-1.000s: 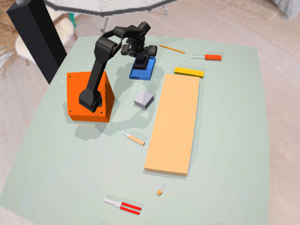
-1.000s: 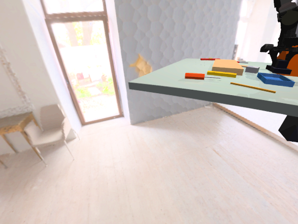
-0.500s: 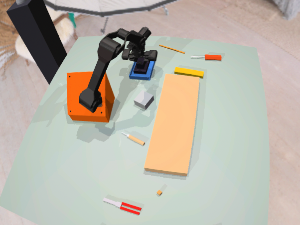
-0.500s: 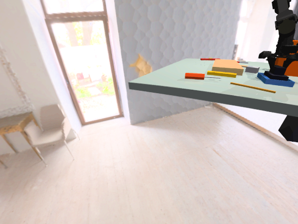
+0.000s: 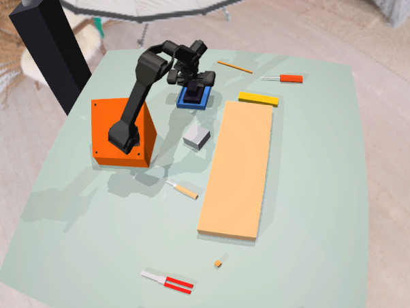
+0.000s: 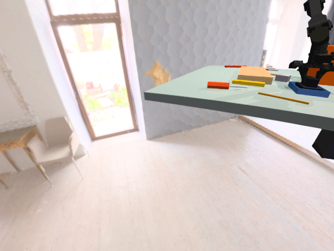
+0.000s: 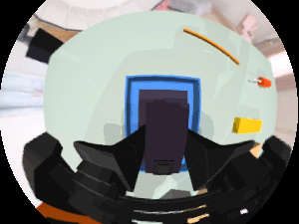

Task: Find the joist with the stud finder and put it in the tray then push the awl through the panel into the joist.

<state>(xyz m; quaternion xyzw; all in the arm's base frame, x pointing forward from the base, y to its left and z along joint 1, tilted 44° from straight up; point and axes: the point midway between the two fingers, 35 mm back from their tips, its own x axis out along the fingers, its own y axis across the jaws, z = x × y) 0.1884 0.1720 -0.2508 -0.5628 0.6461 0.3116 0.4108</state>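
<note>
Now: the blue tray 2 cm below my gripper tip and 1 cm to the right of it. From my gripper tip the other things lie so: stud finder: 2 cm to the right, 2 cm above; then thin orange rod: 17 cm ahead, 16 cm to the left, 3 cm below; then grey block: 24 cm to the right, 2 cm ahead, 1 cm below.
</note>
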